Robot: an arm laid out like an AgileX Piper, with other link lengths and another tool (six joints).
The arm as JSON. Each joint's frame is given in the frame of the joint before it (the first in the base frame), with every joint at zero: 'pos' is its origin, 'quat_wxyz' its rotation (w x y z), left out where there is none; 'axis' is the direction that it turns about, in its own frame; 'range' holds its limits. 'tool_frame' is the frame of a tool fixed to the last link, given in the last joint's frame.
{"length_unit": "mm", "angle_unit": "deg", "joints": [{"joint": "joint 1", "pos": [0.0, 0.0, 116.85], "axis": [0.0, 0.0, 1.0], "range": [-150.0, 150.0]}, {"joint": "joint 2", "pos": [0.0, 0.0, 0.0], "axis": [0.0, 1.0, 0.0], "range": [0.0, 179.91]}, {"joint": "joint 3", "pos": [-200.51, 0.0, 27.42], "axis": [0.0, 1.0, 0.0], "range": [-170.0, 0.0]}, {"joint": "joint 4", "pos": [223.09, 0.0, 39.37], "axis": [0.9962, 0.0, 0.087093], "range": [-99.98, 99.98]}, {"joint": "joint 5", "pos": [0.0, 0.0, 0.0], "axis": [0.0, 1.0, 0.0], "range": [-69.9, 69.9]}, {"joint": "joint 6", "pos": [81.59, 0.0, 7.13], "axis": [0.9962, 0.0, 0.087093], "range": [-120.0, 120.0]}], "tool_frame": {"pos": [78.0, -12.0, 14.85], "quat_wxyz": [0.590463, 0.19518, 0.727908, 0.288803]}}
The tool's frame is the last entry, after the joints.
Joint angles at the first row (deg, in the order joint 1, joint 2, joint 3, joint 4, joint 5, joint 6):
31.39 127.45 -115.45 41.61 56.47 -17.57
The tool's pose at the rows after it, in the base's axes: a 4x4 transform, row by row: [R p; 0 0 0 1], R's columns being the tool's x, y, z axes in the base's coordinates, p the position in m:
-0.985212 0.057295 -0.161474 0.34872; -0.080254 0.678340 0.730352 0.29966; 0.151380 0.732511 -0.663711 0.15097; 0 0 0 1
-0.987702 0.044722 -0.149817 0.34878; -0.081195 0.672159 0.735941 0.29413; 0.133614 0.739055 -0.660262 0.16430; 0 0 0 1
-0.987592 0.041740 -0.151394 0.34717; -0.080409 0.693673 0.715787 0.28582; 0.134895 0.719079 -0.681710 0.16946; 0 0 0 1
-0.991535 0.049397 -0.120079 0.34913; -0.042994 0.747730 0.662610 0.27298; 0.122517 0.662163 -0.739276 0.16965; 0 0 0 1
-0.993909 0.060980 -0.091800 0.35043; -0.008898 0.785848 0.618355 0.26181; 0.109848 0.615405 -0.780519 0.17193; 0 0 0 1
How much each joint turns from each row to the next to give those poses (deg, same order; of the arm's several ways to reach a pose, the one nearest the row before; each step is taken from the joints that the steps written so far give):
-0.48 -1.70 0.01 -0.45 0.51 -0.19
-0.73 -1.85 -0.01 -0.13 1.04 -0.04
-0.60 -1.34 0.00 -2.01 2.08 0.95
-0.10 -1.27 0.00 -6.04 1.22 3.25
-0.09 -1.22 0.00 -4.79 1.18 2.74

